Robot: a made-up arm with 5 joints.
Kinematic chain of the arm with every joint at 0, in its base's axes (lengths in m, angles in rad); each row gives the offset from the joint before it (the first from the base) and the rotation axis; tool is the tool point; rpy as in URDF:
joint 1: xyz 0.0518 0 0.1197 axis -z
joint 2: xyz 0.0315 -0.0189 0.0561 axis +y
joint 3: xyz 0.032 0 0.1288 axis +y
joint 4: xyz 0.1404 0 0.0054 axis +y
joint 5: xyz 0.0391 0.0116 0 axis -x
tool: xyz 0 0 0 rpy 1.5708 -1.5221 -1.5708
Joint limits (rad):
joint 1: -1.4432..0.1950
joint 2: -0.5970..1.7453
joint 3: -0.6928..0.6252
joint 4: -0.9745..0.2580
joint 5: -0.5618..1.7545
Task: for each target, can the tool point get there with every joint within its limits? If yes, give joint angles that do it. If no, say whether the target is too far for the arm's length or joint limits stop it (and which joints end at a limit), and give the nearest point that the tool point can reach.
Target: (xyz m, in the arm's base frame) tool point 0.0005 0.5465 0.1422
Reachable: no: too far | nearest point 0.1012 0.3275 0.1558 | short by 0.241 m
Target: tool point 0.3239 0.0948 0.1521
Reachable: yes | joints -0.3604 0.7563 -0.0012 -0.6737 1.4487
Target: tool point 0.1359 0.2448 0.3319
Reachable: yes | joints -1.2679 0.2332 -0.2593 -0.8135 -0.3286
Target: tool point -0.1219 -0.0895 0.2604
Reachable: no: joint limits stop it (at a limit: joint 1, joint 2, joint 3, joint 4) | nearest point 0.0448 -0.0061 0.4668 | short by 0.278 m
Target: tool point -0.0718 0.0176 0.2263
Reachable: no: joint limits stop it (at a limit: joint 1, joint 2, joint 3, joint 4) | nearest point 0.0799 0.1613 0.2907 | short by 0.219 m
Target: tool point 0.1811 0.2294 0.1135
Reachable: yes | joints -1.0854 0.7931 0.1962 -0.5817 0.1968
